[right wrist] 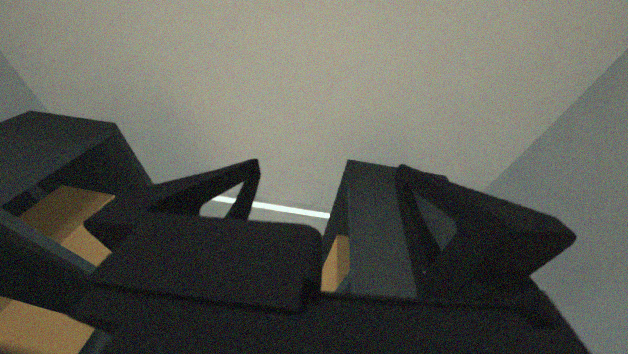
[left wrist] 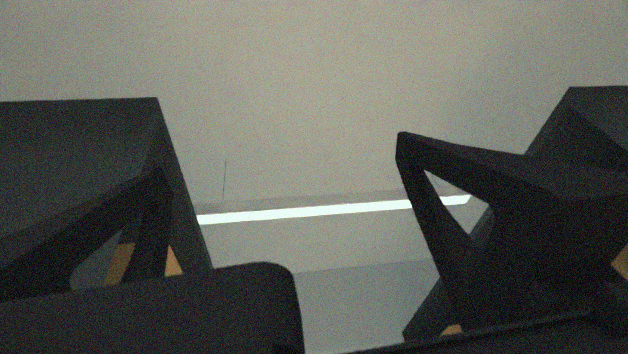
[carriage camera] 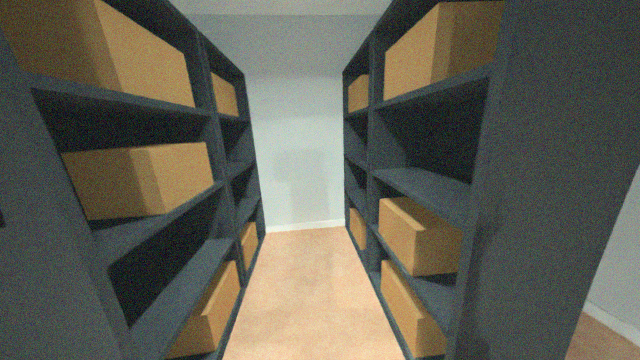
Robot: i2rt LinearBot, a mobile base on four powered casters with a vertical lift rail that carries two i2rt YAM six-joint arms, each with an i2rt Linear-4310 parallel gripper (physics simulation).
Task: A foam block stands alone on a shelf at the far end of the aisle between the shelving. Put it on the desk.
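Places are measured from the left arm's base along level axes (x ahead, y left, z up), in centimetres.
Pixels of known places: left gripper, fingertip midpoint: (left wrist: 284,162); right gripper, fingertip midpoint: (right wrist: 326,169).
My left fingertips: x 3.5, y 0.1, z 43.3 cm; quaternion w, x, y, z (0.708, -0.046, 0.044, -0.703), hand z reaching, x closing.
Behind a point stands the place of what it marks.
The foam block and the desk do not show in any view. The left shelving (carriage camera: 40,240) {x 30.9, y 34.8, z 19.0 cm} and the right shelving (carriage camera: 545,150) {x 46.7, y -93.3, z 32.8 cm} are dark grey and stand on either side of the aisle, which ends at a pale wall. My left gripper (left wrist: 284,162) {x 3.5, y 0.1, z 43.3 cm} is open, its two dark fingers wide apart with nothing between them, seen against the ceiling. My right gripper (right wrist: 326,169) {x 2.7, y -68.5, z 44.7 cm} is open too, with nothing between its fingers. Neither gripper shows in the carriage view. The insides of several shelf compartments are dark or turned away.
Brown boxes stand on both sides, among them one on the left middle shelf (carriage camera: 185,175) {x 81.4, y 36.6, z 22.5 cm} and one on the right lower shelf (carriage camera: 417,240) {x 76.2, y -76.9, z -14.0 cm}. The tan aisle floor (carriage camera: 305,285) {x 126.4, y -10.8, z -88.8 cm} runs to the end wall (carriage camera: 300,100) {x 224.0, y -6.1, z 74.1 cm}. The near end panels of the shelving flank the aisle mouth closely.
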